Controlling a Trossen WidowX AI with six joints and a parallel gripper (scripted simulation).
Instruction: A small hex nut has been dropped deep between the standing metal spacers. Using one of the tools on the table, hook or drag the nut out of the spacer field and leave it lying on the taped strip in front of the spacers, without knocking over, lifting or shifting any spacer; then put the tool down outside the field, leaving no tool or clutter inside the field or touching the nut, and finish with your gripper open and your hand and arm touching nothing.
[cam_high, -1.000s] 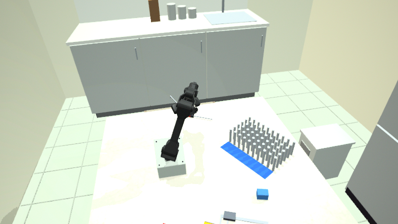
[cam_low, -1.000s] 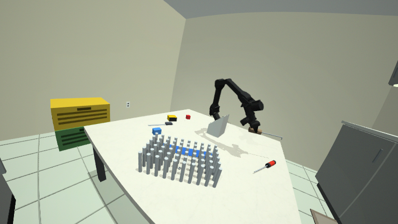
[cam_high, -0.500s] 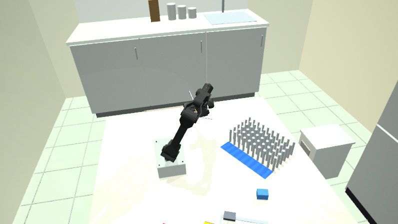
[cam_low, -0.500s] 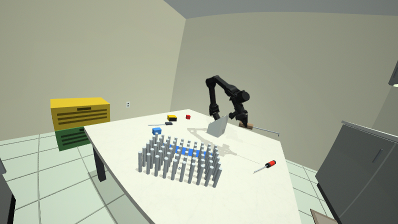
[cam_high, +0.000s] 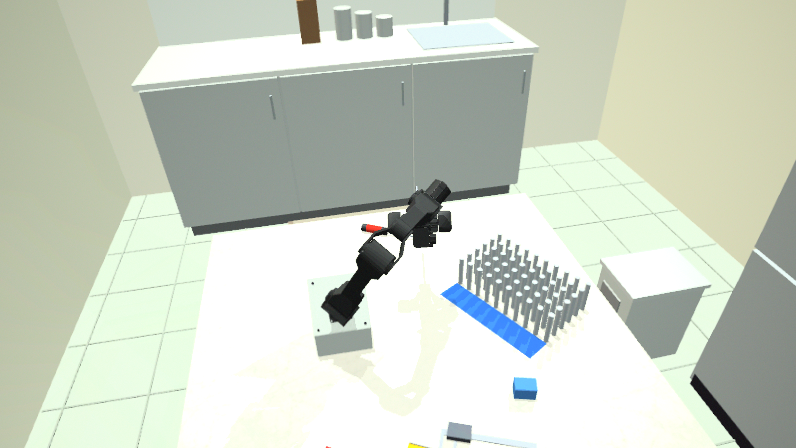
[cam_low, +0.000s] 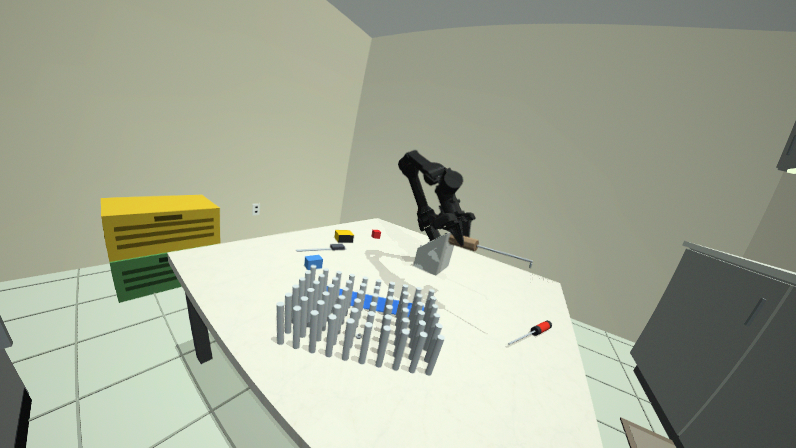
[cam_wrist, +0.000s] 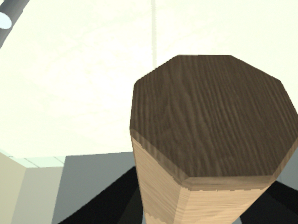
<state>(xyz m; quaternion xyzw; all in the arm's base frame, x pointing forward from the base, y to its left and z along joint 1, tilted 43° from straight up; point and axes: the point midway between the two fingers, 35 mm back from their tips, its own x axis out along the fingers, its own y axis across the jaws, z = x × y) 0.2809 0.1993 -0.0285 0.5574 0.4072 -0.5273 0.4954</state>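
Right now the blue taped strip is 23 cm below my gripper tip, 20 cm to the right of it and 18 cm ahead of it. The rest, counted from my gripper tip: wooden-handled hook tool 10 cm to the left, 2 cm ahead, 1 cm above; hex nut 32 cm ahead, 23 cm below, 13 cm to the right; blue block 48 cm to the right, 21 cm below, 17 cm ahead.
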